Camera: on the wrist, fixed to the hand. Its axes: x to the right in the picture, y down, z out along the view.
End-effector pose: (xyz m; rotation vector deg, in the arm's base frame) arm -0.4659 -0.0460 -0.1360 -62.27 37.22 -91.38
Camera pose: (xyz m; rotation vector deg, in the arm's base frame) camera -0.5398 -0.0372 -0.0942 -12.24 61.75 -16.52
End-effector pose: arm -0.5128 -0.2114 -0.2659 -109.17 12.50 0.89
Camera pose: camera -0.4983 -0.2329 -0.1846 -72.20 93.25 53.54
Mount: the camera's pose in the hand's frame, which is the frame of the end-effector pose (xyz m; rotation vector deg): 0.0078 -0.0712 -0.0464 3.38 4.26 88.04
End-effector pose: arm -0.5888 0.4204 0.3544 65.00 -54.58 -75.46
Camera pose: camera -0.5591 0.4217 0.2744 12.11 -76.48 1.01
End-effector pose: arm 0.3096 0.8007 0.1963 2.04 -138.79 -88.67
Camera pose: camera 0.3043 0.7276 0.1526 -76.39 -85.86 -37.24
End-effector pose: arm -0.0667 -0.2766 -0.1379 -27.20 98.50 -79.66
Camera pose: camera -0.1232 -0.2763 -0.0740 47.89 80.61 -16.53
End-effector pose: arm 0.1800 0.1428 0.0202 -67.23 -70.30 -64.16
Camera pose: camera 0.1131 0.0909 0.0309 -85.56 -2.82 3.32
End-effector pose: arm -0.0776 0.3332 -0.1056 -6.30 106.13 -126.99
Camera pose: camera -0.1053 0.3872 -0.0456 58.95 62.04 -63.48
